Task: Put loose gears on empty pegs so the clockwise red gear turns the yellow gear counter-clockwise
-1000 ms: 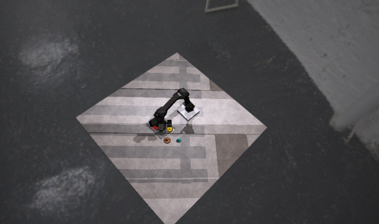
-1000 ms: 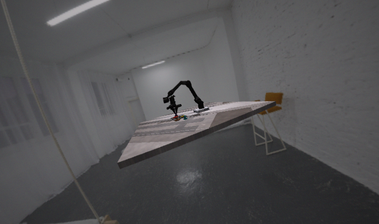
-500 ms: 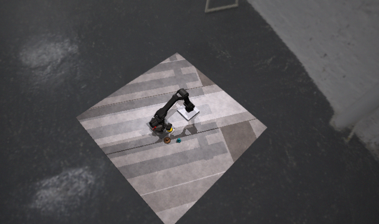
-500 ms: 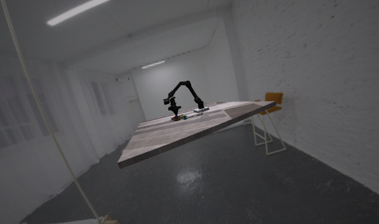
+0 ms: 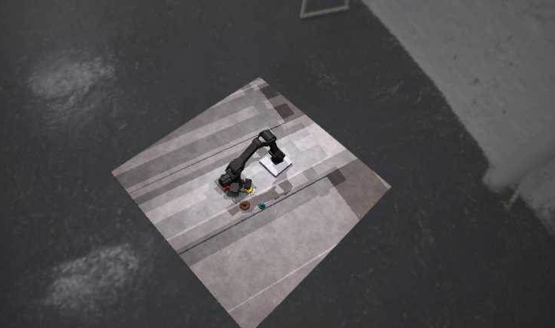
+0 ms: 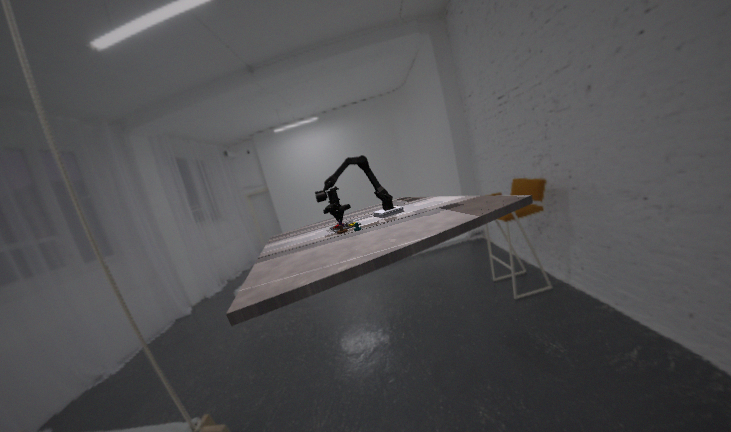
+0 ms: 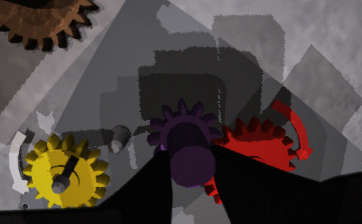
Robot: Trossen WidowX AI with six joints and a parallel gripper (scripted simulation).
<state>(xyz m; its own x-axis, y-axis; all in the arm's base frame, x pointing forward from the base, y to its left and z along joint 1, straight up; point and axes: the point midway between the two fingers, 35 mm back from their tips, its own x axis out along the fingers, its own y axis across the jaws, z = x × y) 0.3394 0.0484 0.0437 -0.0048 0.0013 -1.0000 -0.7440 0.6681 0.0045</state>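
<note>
The purple gear lies 1 cm below my gripper tip. Round my gripper tip: red gear 1 cm ahead, 5 cm to the right, 3 cm below; red arrow 5 cm ahead, 6 cm to the right, 3 cm below; grey board 2 cm behind, 4 cm to the right, 4 cm below.
</note>
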